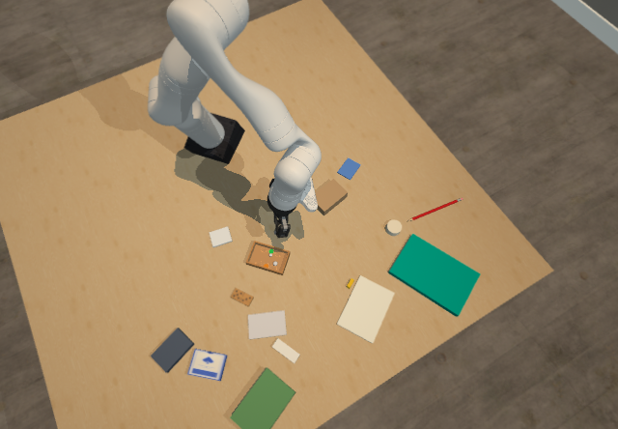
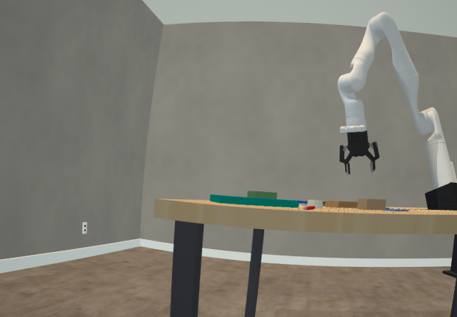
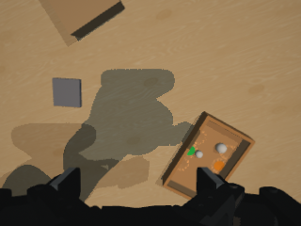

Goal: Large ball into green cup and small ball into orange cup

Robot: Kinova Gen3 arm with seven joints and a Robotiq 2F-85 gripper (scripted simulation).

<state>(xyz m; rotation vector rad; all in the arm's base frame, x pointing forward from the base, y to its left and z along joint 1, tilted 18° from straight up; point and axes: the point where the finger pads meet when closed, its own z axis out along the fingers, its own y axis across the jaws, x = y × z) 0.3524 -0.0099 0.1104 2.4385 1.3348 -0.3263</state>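
The covered wooden puzzle is 40 mm ahead of my hand, 70 mm to the right of it and 120 mm below it. From my hand the other things lie so: grey square: 70 mm behind, 90 mm to the left, 130 mm below; then brown box: 20 mm ahead, 180 mm to the left, 110 mm below; then white card: 100 mm behind, 140 mm to the right, 120 mm below.
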